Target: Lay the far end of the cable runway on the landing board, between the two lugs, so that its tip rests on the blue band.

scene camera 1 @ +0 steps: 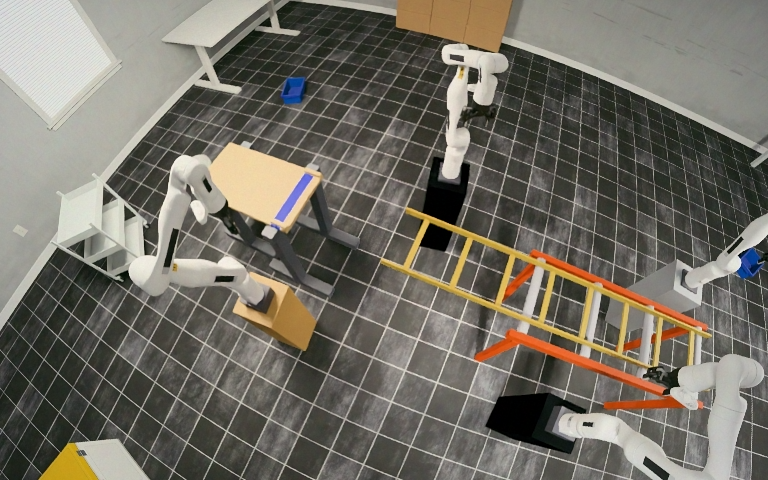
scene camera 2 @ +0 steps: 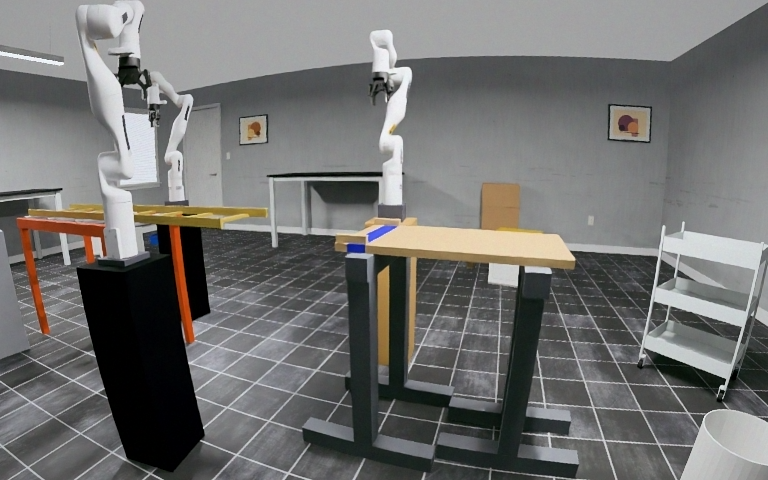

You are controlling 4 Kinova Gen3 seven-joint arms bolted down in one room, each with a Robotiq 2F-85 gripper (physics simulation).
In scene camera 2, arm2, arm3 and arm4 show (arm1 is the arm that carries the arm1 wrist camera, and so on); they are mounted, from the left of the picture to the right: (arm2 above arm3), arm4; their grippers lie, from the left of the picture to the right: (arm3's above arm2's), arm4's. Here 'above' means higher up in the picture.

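Observation:
The yellow ladder-like runway [scene camera 1: 441, 284] [scene camera 2: 243, 211] lies on white rollers [scene camera 1: 531, 297] across the orange trestle [scene camera 1: 583, 360] [scene camera 2: 62, 225]. Its far end juts out, apart from the landing board [scene camera 1: 249, 181] [scene camera 2: 481, 243]. The blue band [scene camera 1: 294, 196] [scene camera 2: 382, 230] crosses the board's near end, with a lug [scene camera 2: 351, 238] at its edge. In scene camera 2, arm3's gripper [scene camera 2: 135, 84] is open above the runway; arm2's gripper [scene camera 2: 154, 120] is too small to read; arm4's gripper [scene camera 2: 378, 95] looks open, high above the board's band end. In scene camera 1, the lower-right arm's gripper [scene camera 1: 651, 375] is near the runway's rear.
A black pedestal [scene camera 1: 445, 200] [scene camera 2: 135, 350] stands beside the runway's far end. A tan pedestal [scene camera 1: 283, 314] stands beside the board. A white cart [scene camera 1: 79, 212] [scene camera 2: 707, 249] and blue bins [scene camera 1: 293, 90] [scene camera 1: 748, 264] stand farther off.

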